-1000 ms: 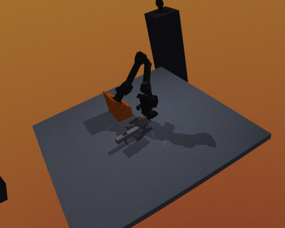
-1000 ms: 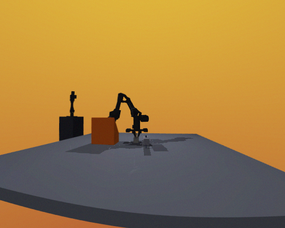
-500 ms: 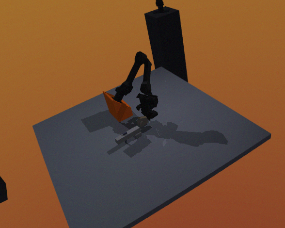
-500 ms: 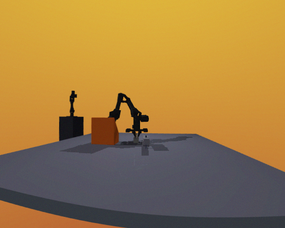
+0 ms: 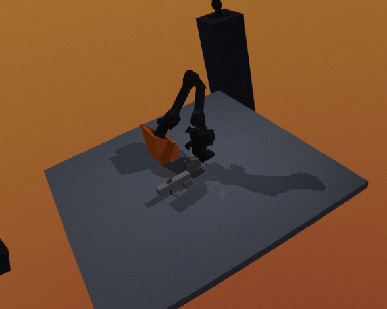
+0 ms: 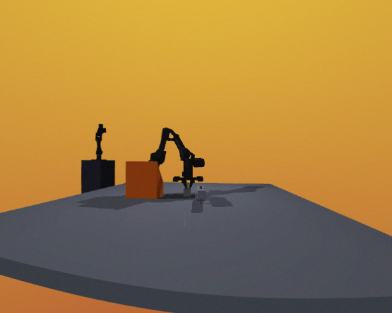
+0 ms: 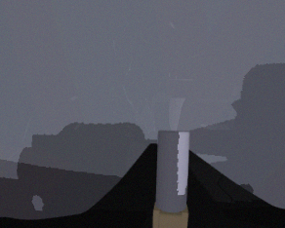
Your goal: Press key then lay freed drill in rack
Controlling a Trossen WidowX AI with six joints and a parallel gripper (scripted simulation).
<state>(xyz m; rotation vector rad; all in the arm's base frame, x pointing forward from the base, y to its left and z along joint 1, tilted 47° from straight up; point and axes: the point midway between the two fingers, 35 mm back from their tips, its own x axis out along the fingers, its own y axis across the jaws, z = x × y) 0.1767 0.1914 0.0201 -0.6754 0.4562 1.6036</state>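
The drill is 50 mm above my gripper tip and 40 mm to the right of it. Also, from my gripper tip: rack (60 mm to the right, 10 mm above); blue key (230 mm to the right, 110 mm ahead, 50 mm above).
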